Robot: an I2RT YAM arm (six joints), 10 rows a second.
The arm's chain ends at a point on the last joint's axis. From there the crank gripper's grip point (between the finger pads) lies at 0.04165 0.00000 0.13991 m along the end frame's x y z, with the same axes.
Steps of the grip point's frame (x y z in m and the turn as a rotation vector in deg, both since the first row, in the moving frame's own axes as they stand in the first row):
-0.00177 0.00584 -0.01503 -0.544 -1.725 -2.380
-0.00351 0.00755 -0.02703 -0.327 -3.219 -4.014
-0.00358 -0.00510 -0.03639 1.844 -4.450 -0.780
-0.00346 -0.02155 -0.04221 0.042 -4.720 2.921
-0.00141 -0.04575 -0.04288 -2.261 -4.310 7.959
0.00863 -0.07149 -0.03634 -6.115 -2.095 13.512
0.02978 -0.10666 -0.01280 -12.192 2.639 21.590
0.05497 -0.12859 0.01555 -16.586 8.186 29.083
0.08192 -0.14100 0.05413 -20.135 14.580 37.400
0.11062 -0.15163 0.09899 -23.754 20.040 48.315
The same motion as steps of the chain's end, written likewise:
0.00247 0.00615 -0.01622 -0.544 -1.725 -2.380
0.00448 0.00938 -0.02915 -0.327 -3.219 -4.014
0.00743 -0.00006 -0.03912 1.844 -4.450 -0.780
0.00824 -0.02327 -0.04516 0.042 -4.720 2.921
0.00997 -0.05634 -0.04538 -2.261 -4.310 7.959
0.01662 -0.09544 -0.03644 -6.115 -2.095 13.512
0.03201 -0.15170 -0.00603 -12.192 2.639 21.590
0.05176 -0.19067 0.03119 -16.586 8.186 29.083
0.07480 -0.21904 0.08072 -20.135 14.580 37.400
0.10791 -0.24610 0.13684 -23.754 20.040 48.315

